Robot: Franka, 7 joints.
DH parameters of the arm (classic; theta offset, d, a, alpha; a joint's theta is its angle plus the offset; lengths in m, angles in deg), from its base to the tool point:
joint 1: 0 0.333 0 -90
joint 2: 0 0 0 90
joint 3: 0 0.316 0.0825 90
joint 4: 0 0 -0.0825 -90
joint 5: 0 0.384 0 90
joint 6: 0 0 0.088 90
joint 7: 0 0.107 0 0
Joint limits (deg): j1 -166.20..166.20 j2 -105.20..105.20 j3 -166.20..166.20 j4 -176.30..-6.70 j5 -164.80..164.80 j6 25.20..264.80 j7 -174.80..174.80
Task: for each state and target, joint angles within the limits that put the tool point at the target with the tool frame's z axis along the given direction. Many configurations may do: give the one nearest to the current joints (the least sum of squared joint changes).
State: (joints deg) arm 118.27 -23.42 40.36 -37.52 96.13 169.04 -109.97
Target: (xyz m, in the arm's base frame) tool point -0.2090 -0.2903 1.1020 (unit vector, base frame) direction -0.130 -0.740 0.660
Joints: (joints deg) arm 111.75 -22.23 72.52 -34.94 120.68 148.86 -109.97
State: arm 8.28 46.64 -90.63 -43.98 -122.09 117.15 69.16
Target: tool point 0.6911 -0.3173 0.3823 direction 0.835 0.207 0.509
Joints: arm 22.62 87.15 -88.07 -85.06 -151.38 100.91 69.16
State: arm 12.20 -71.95 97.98 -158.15 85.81 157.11 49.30
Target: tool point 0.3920 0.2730 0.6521 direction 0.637 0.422 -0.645
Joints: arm -32.40 -43.55 49.84 -121.82 58.84 133.87 49.30
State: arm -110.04 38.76 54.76 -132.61 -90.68 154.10 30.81
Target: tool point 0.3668 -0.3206 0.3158 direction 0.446 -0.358 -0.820
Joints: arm -131.09 30.46 83.23 -138.73 -87.80 160.99 30.81
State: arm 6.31 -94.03 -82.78 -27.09 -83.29 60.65 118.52
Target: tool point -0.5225 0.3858 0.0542 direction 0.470 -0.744 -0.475
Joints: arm -45.07 -103.75 -78.68 -6.81 -78.26 44.84 118.52
